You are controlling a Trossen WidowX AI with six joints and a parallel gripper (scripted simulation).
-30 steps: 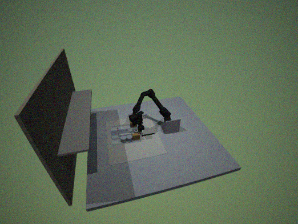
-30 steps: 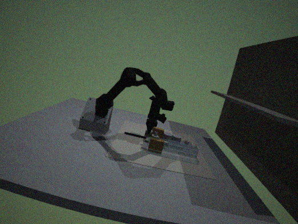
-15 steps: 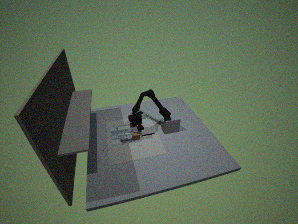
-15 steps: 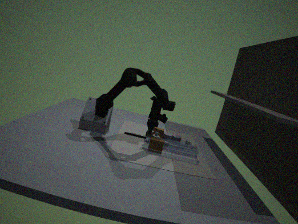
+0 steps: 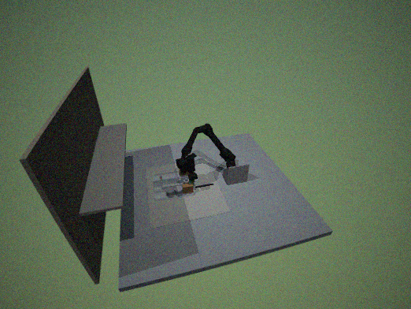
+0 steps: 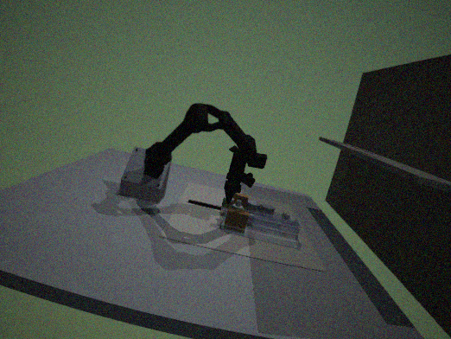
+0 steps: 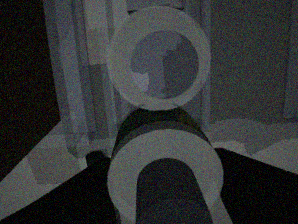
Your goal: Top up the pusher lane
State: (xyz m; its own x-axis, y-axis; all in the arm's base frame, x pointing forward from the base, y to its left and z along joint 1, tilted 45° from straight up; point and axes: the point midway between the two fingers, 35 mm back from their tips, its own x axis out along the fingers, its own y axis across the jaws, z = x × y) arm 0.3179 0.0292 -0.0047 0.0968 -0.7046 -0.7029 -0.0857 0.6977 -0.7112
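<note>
Right now my gripper tip is 90 mm past the thin black bar, 30 mm to the right of it and 50 mm above it. Also, from my gripper tip: lane rack (180 mm ahead, 10 mm to the right, 40 mm below); grey shelf (530 mm ahead, 80 mm to the left, 310 mm above).
</note>
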